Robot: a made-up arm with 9 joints. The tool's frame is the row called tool.
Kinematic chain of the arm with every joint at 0, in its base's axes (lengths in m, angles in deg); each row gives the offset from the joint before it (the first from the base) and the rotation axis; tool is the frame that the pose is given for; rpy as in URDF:
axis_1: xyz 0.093 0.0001 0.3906 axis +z
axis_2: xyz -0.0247 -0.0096 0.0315 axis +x
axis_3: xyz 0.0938 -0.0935 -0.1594 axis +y
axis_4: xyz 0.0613 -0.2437 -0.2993 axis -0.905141 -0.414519 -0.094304
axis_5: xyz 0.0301 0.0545 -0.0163 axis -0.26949 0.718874 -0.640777
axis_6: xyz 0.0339 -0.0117 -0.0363 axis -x
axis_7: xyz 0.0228 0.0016 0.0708 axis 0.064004 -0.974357 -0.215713
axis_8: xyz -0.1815 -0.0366 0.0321 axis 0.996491 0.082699 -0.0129
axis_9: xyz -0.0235 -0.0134 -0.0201 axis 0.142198 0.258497 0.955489
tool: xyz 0.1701 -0.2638 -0.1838 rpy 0 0 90
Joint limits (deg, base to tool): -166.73..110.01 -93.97..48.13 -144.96..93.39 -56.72..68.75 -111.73..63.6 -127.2..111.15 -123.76..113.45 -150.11..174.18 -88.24..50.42
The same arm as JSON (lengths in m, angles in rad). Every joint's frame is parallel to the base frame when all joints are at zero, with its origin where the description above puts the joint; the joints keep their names.
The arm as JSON. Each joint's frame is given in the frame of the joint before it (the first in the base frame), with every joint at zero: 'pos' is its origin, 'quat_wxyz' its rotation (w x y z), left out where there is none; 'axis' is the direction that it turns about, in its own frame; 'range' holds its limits. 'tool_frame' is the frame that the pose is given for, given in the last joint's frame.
{
  "length_unit": "m",
  "angle_unit": "rad",
  "joints": [
    {
      "joint": "axis_1",
      "pos": [
        0.093,
        0.0001,
        0.3906
      ],
      "axis": [
        0.0,
        0.0,
        1.0
      ],
      "range": [
        -2.91,
        1.92
      ]
    },
    {
      "joint": "axis_2",
      "pos": [
        -0.0247,
        -0.0096,
        0.0315
      ],
      "axis": [
        1.0,
        0.0,
        0.0
      ],
      "range": [
        -1.6401,
        0.84
      ]
    },
    {
      "joint": "axis_3",
      "pos": [
        0.0938,
        -0.0935,
        -0.1594
      ],
      "axis": [
        0.0,
        1.0,
        0.0
      ],
      "range": [
        -2.53,
        1.63
      ]
    },
    {
      "joint": "axis_4",
      "pos": [
        0.0613,
        -0.2437,
        -0.2993
      ],
      "axis": [
        -0.905141,
        -0.414519,
        -0.094304
      ],
      "range": [
        -0.99,
        1.1999
      ]
    },
    {
      "joint": "axis_5",
      "pos": [
        0.0301,
        0.0545,
        -0.0163
      ],
      "axis": [
        -0.26949,
        0.718874,
        -0.640777
      ],
      "range": [
        -1.9501,
        1.11
      ]
    },
    {
      "joint": "axis_6",
      "pos": [
        0.0339,
        -0.0117,
        -0.0363
      ],
      "axis": [
        -1.0,
        0.0,
        0.0
      ],
      "range": [
        -2.2201,
        1.9399
      ]
    },
    {
      "joint": "axis_7",
      "pos": [
        0.0228,
        0.0016,
        0.0708
      ],
      "axis": [
        0.063998,
        -0.974362,
        -0.215692
      ],
      "range": [
        -2.16,
        1.9801
      ]
    },
    {
      "joint": "axis_8",
      "pos": [
        -0.1815,
        -0.0366,
        0.0321
      ],
      "axis": [
        0.996491,
        0.082699,
        -0.0129
      ],
      "range": [
        -2.6199,
        3.04
      ]
    },
    {
      "joint": "axis_9",
      "pos": [
        -0.0235,
        -0.0134,
        -0.0201
      ],
      "axis": [
        0.142198,
        0.258497,
        0.955489
      ],
      "range": [
        -1.5401,
        0.88
      ]
    }
  ],
  "tool_frame": {
    "pos": [
      0.1701,
      -0.2638,
      -0.1838
    ],
    "quat_wxyz": [
      0.707107,
      0.0,
      0.0,
      0.707107
    ]
  }
}

